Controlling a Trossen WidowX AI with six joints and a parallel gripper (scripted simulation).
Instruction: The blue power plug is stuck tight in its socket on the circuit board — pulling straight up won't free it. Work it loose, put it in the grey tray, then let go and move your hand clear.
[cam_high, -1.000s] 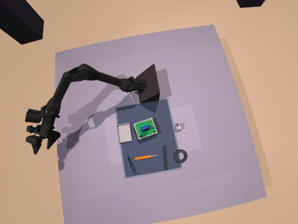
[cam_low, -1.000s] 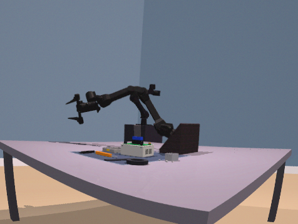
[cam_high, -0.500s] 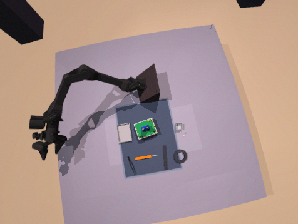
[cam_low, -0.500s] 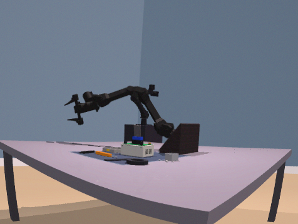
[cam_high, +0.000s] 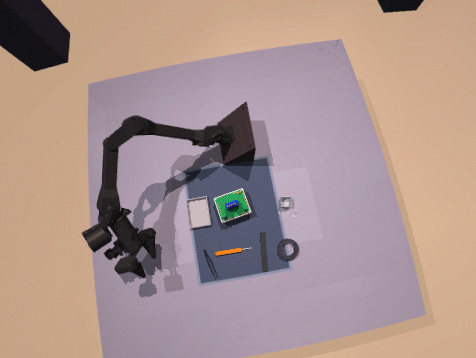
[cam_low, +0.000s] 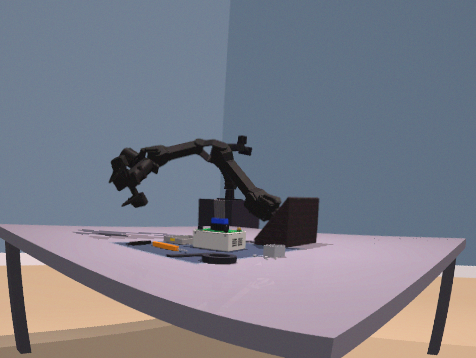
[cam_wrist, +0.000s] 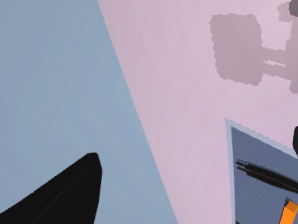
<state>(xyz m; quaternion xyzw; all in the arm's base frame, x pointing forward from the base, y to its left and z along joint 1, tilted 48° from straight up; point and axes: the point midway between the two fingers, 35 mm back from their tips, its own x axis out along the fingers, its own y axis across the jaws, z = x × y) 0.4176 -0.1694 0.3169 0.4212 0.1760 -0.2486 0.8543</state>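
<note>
The blue power plug is 310 mm to the left of my gripper tip, 170 mm behind it and 50 mm below it. From my gripper tip the other things lie so: black bar (400 mm to the left, 140 mm below, 30 mm ahead); grey tray (170 mm to the left, 170 mm behind, 140 mm below); dark blue mat (310 mm to the left, 140 mm below, 120 mm behind).
</note>
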